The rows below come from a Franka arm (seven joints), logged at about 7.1 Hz.
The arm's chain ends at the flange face. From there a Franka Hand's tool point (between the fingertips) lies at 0.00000 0.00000 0.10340 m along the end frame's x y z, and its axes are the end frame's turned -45 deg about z.
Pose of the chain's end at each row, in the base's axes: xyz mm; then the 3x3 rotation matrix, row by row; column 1 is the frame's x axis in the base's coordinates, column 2 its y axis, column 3 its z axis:
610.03, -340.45, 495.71; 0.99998, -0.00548, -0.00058; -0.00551, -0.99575, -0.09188; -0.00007, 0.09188, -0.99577
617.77, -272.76, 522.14; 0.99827, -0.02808, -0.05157; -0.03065, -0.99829, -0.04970; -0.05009, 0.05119, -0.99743
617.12, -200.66, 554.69; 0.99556, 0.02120, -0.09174; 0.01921, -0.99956, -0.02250; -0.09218, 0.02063, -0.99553
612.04, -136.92, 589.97; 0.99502, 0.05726, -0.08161; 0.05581, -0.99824, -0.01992; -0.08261, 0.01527, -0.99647
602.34, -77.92, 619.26; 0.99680, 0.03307, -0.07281; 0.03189, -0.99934, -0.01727; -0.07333, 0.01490, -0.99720
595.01, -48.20, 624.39; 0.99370, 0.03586, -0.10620; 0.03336, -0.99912, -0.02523; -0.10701, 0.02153, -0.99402
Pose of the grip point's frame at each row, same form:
609.97, -349.95, 392.75; 0.71097, 0.70322, -0.00058; 0.70021, -0.70800, -0.09188; -0.06502, 0.06492, -0.99577
612.44, -277.90, 419.01; 0.72574, 0.68603, -0.05157; 0.68422, -0.72757, -0.04970; -0.07162, 0.00078, -0.99743
607.63, -202.99, 451.75; 0.68898, 0.71896, -0.09174; 0.72038, -0.69321, -0.02250; -0.07977, -0.05059, -0.99553
603.60, -138.98, 486.94; 0.66310, 0.74407, -0.08161; 0.74533, -0.66640, -0.01992; -0.06921, -0.04762, -0.99647
594.81, -79.71, 516.15; 0.68146, 0.72823, -0.07281; 0.72919, -0.68409, -0.01727; -0.06239, -0.04132, -0.99720
584.03, -50.81, 521.61; 0.67730, 0.72801, -0.10620; 0.73007, -0.68290, -0.02523; -0.09089, -0.06044, -0.99402

